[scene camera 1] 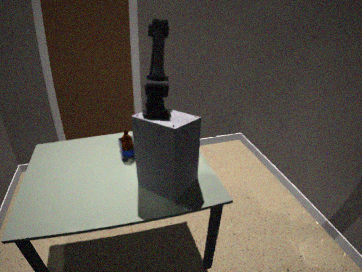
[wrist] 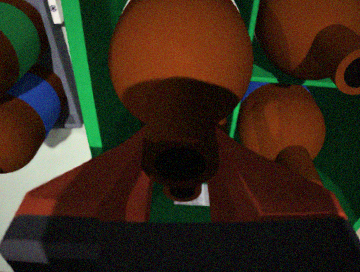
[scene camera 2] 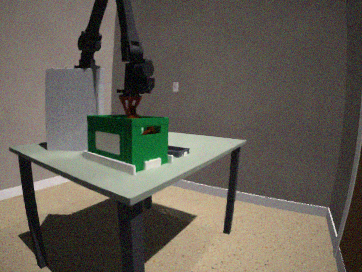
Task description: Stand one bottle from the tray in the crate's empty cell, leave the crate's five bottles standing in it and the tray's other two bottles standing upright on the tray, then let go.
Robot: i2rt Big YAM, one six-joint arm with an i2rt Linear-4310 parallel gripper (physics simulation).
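Frame: origin at the arm's base, x ahead, y left, z up, level; millimetres.
Seen in the pictures: gripper, fingertip midpoint: point(wrist: 180, 135) point(scene camera 2: 129, 114); arm's base at its link origin: point(scene camera 1: 155, 116) point(scene camera 2: 87, 68).
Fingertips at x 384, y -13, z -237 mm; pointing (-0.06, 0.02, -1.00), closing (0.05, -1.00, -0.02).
Pixels of each thing's middle, then the offset from my fingertips to it. "spot": a spot on its surface instead. Level surfaces: height alone.
- brown bottle at the middle of its body: point(wrist: 180, 53) point(scene camera 2: 133, 124) dx +23, dy +2, dz -41 mm
- green crate at the middle of its body: point(wrist: 251, 18) point(scene camera 2: 126, 138) dx +31, dy -45, dz -93 mm
- blue band at a spot on its surface: point(wrist: 282, 120) spot: dx -33, dy -76, dz -64 mm
- bottle mouth at the middle of its body: point(wrist: 182, 190) dx -62, dy -4, dz -18 mm
- green-banded bottle at a spot on its surface: point(wrist: 22, 35) spot: dx -1, dy +144, dz -129 mm
- blue-banded bottle at the middle of its body: point(wrist: 6, 130) point(scene camera 1: 127, 146) dx -87, dy +172, dz -98 mm
- pale green table at its surface level: dz -181 mm
My gripper point(scene camera 2: 131, 113) point(wrist: 180, 135) is shut on the neck of a brown bottle point(wrist: 180, 50) with a white band. The bottle's body is down inside the green crate point(scene camera 2: 150, 145) point(wrist: 81, 75), beside its tray-side wall; its base is hidden. Two crate bottles show to its right, one upper right point(wrist: 300, 30) and one with a blue band point(wrist: 282, 120). Another bottle mouth point(wrist: 184, 191) shows just below the held neck. On the grey tray point(scene camera 2: 178, 151) point(wrist: 73, 114) are a green-banded bottle point(wrist: 22, 35) and a blue-banded bottle point(scene camera 1: 127, 141) point(wrist: 37, 102), which looks upright.
The grey pedestal point(scene camera 1: 167, 155) point(scene camera 2: 70, 110) carries the arm and hides the crate in scene camera 1. Low white strips point(scene camera 2: 110, 161) point(scene camera 2: 152, 163) stand along the crate's base on the pale green table point(scene camera 1: 75, 185) point(scene camera 2: 205, 145).
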